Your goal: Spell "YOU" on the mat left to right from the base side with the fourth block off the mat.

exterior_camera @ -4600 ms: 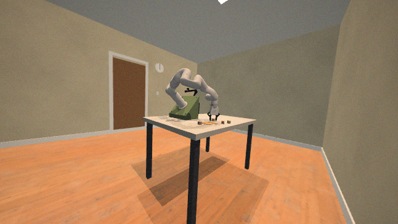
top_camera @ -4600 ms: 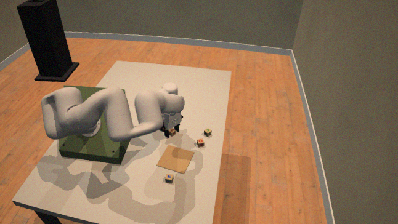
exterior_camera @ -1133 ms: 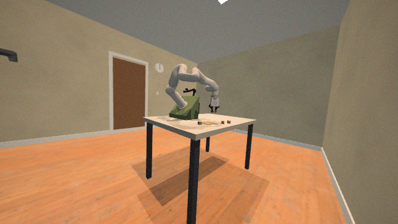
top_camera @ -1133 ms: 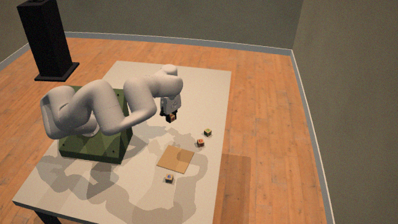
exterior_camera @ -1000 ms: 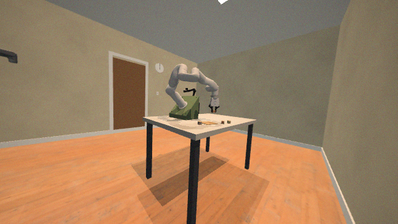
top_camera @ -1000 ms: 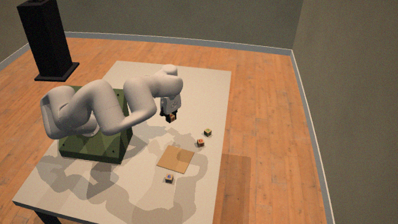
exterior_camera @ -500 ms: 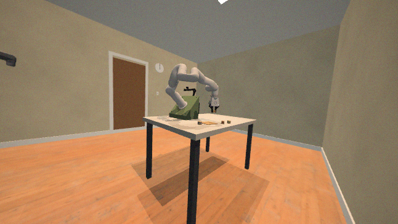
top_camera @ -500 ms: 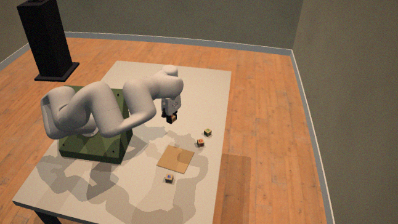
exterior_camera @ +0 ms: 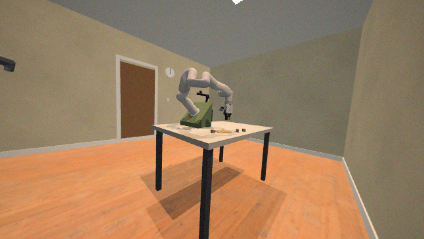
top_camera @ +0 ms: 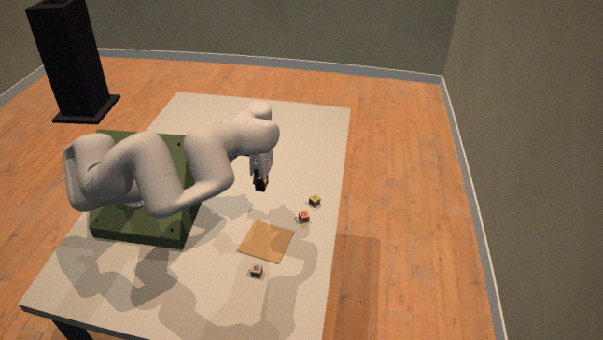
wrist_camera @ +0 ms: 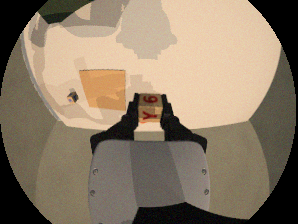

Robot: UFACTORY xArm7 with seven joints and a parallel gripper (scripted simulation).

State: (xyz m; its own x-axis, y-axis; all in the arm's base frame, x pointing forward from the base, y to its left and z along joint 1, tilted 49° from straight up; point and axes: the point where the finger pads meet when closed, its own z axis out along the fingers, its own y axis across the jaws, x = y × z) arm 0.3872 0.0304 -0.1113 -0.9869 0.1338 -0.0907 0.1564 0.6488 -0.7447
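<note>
Now: hand 140 mm to the left of the tan mat, 120 mm above it and 30 mm short of it. Round my hand: red block: 140 mm ahead, 110 mm below, 40 mm to the right.
</note>
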